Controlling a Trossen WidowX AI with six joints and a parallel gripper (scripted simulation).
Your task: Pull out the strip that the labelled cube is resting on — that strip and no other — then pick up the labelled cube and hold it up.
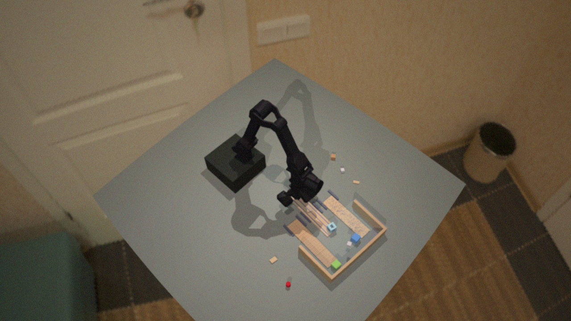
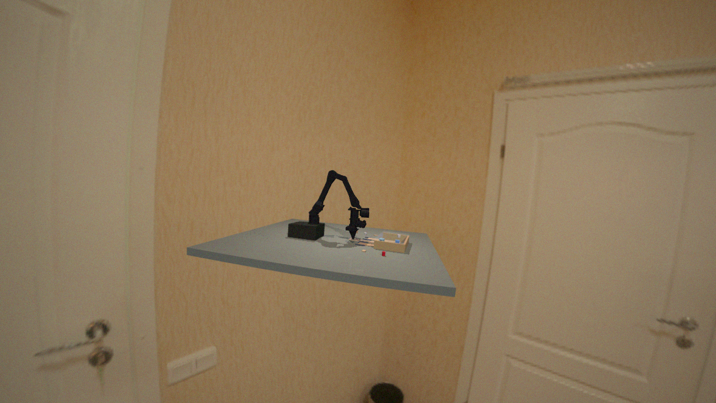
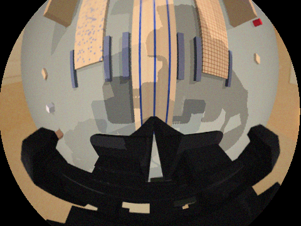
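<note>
Now: the light-blue labelled cube 200 mm ahead of my gripper tip, 20 mm to the right of it and 20 mm above it.
</note>
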